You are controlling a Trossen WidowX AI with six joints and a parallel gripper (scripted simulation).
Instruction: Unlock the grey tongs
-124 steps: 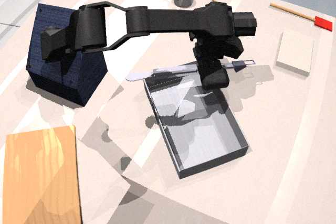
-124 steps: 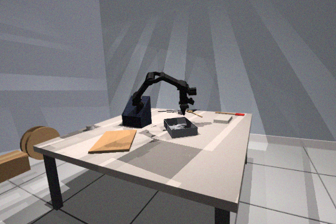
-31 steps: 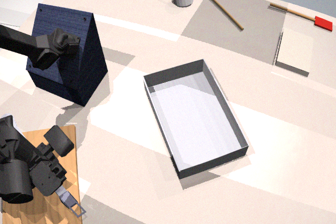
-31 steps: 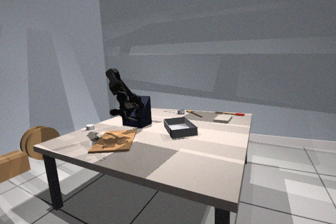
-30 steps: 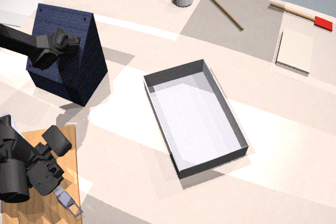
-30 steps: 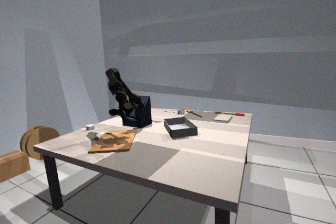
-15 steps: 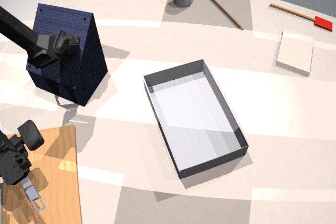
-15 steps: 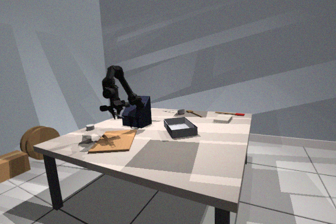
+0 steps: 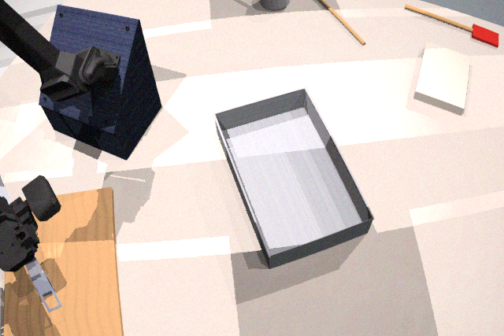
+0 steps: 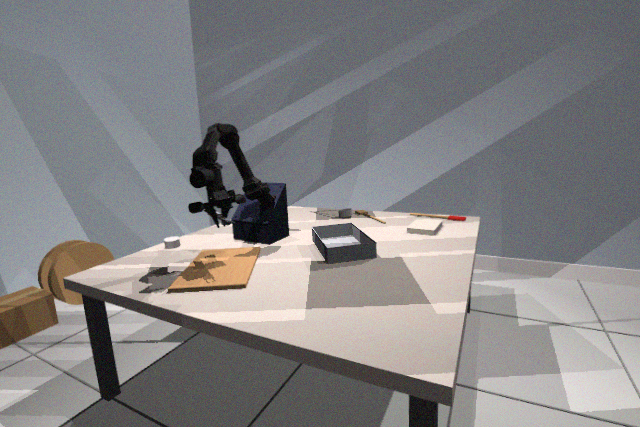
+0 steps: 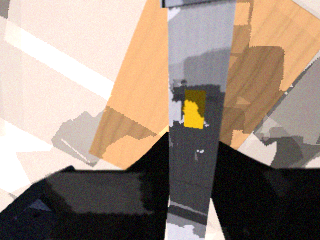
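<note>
The yellow lock lies 30 mm ahead of my gripper tip, 20 mm to the right of it and 40 mm above it. Round my gripper tip: roasting tin (260 mm ahead, 370 mm to the left, 120 mm below); then white block (480 mm ahead, 770 mm to the left, 140 mm below); then wooden board (20 mm behind, 10 mm to the right, 150 mm below).
</note>
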